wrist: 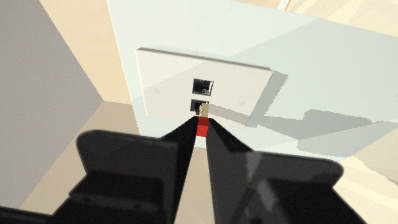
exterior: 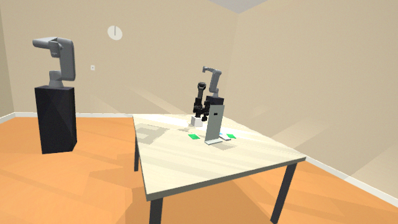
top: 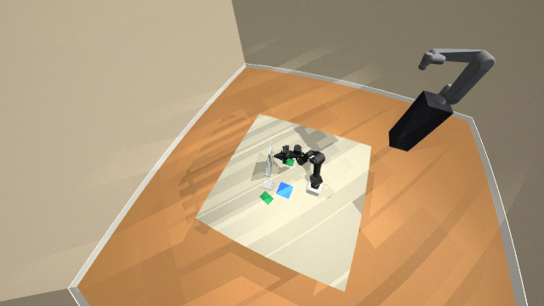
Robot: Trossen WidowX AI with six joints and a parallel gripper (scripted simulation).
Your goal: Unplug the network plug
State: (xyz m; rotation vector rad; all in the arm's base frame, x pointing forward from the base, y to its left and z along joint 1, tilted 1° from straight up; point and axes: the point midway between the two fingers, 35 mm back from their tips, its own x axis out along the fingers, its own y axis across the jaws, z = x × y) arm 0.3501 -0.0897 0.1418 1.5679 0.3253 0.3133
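Right now my gripper tip is 250 mm above the blue square, 170 mm to the right of it and 150 mm past it. Also, from my gripper tip: green patch: 280 mm to the left, 240 mm below, 20 mm behind; then network plug: 10 mm ahead; then upright grey panel: 100 mm below, 40 mm ahead.
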